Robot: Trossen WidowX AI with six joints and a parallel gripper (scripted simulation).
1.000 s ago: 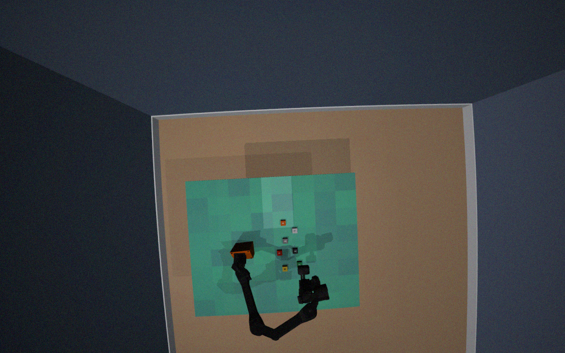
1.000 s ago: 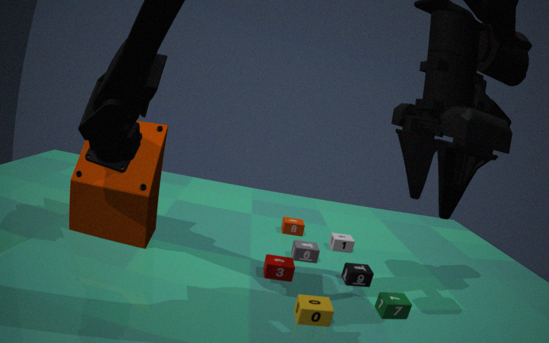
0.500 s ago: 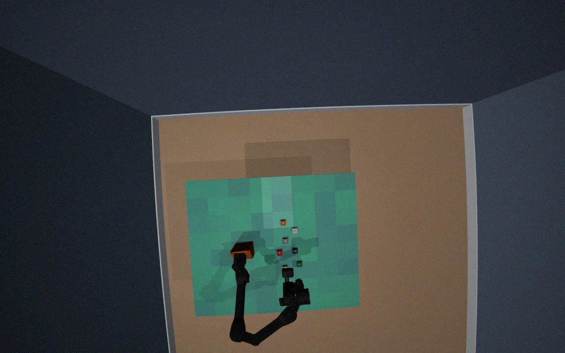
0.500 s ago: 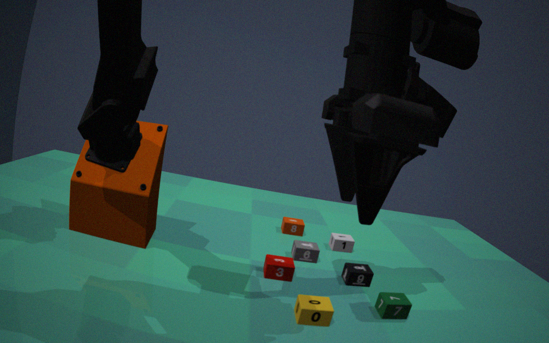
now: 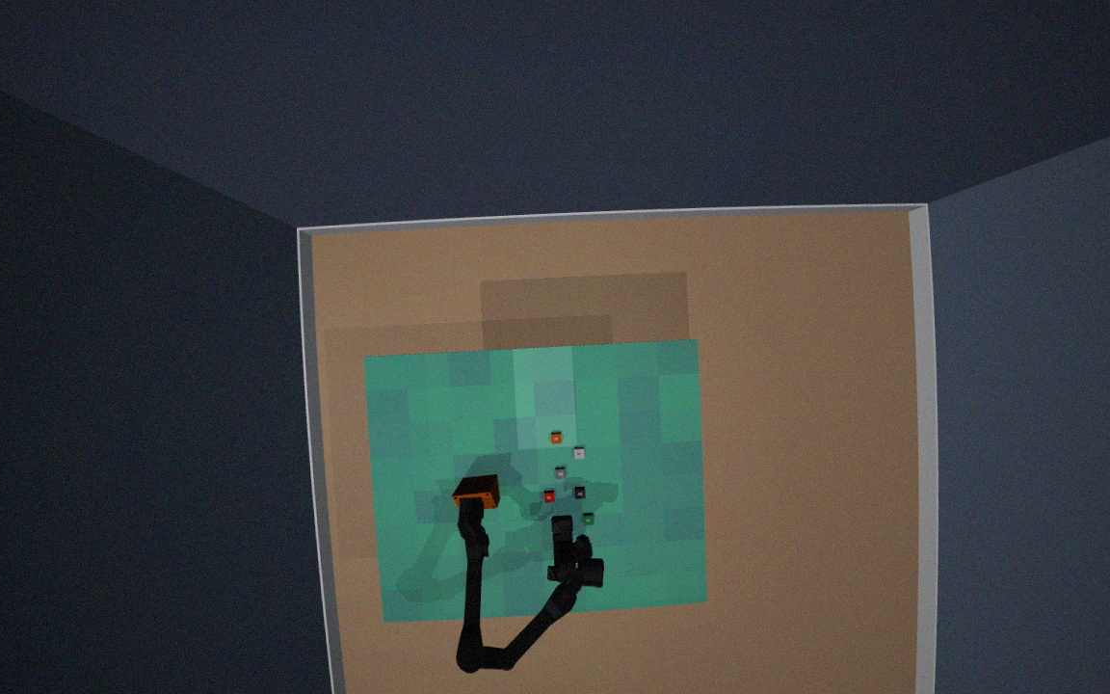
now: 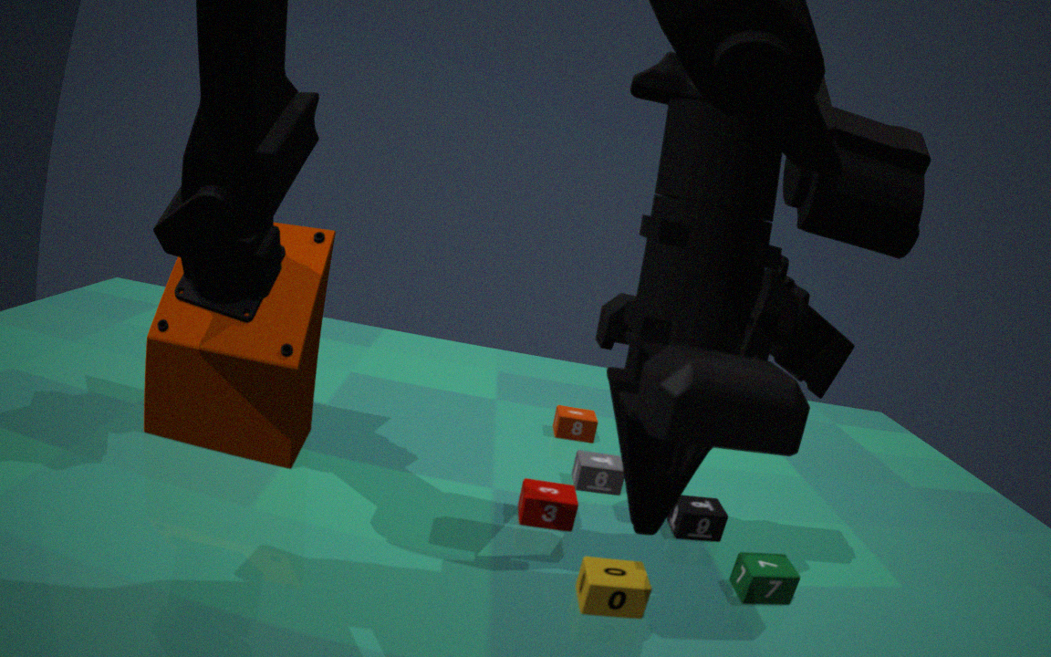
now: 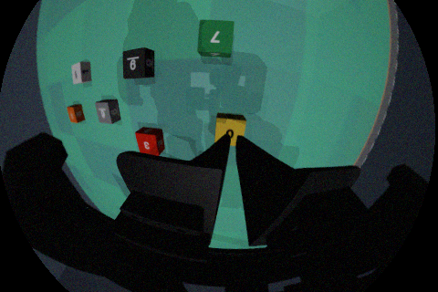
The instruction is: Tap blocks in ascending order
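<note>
Right now the yellow block is 1 cm behind my gripper tip and 4 cm below it. Round my gripper tip: red block 4 cm behind, 10 cm to the left, 4 cm below; then black block 6 cm ahead, 12 cm to the left, 4 cm below; then green block 9 cm ahead, 3 cm to the left, 4 cm below.
</note>
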